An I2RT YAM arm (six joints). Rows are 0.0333 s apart.
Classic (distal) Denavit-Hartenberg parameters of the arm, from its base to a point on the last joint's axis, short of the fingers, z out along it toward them. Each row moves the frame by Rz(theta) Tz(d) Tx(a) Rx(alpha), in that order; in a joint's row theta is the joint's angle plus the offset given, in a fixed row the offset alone. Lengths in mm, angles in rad.
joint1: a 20  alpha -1.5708  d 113.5  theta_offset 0
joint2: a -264  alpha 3.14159  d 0  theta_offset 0
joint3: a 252.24  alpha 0  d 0  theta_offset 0.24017
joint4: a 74  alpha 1.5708  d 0  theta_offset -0.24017
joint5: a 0  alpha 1.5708  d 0  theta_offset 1.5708
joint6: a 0  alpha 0  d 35.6  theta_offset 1.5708
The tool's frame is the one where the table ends.
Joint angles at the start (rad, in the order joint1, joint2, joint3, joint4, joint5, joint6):
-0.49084, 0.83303, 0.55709, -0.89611, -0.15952, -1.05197
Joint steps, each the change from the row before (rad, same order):
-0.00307, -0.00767, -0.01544, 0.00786, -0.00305, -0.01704
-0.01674, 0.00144, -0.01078, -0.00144, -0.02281, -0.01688
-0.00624, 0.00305, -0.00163, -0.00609, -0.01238, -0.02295
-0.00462, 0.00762, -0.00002, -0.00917, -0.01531, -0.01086
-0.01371, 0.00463, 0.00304, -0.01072, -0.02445, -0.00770
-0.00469, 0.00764, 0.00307, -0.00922, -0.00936, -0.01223
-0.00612, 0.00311, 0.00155, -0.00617, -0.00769, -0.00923
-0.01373, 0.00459, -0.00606, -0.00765, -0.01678, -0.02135
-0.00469, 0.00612, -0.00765, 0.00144, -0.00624, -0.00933
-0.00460, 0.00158, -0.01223, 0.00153, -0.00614, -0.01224
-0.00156, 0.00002, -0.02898, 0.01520, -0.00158, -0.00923
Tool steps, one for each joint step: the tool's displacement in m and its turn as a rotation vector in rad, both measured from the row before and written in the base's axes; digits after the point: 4 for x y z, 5 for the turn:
-0.0015, 0.0005, -0.0033, -0.00461, -0.00073, 0.01361
-0.0018, -0.0007, -0.0033, 0.01808, 0.00232, 0.00734
-0.0007, -0.0001, -0.0010, 0.00588, 0.00403, 0.01927
-0.0003, 0.0001, -0.0011, 0.01635, 0.00747, 0.01079
-0.0008, -0.0007, 0.0001, 0.02293, -0.00112, 0.00175
-0.0001, -0.0003, -0.0002, 0.00976, 0.00682, 0.00962
-0.0004, -0.0004, -0.0001, 0.00658, 0.00238, 0.00482
-0.0016, -0.0005, -0.0023, 0.01484, 0.00582, 0.01107
-0.0005, -0.0002, -0.0027, 0.00803, 0.00653, 0.00573
-0.0013, 0.0004, -0.0035, 0.00693, 0.00613, 0.00842
-0.0021, 0.0011, -0.0076, 0.00531, 0.00991, 0.00740

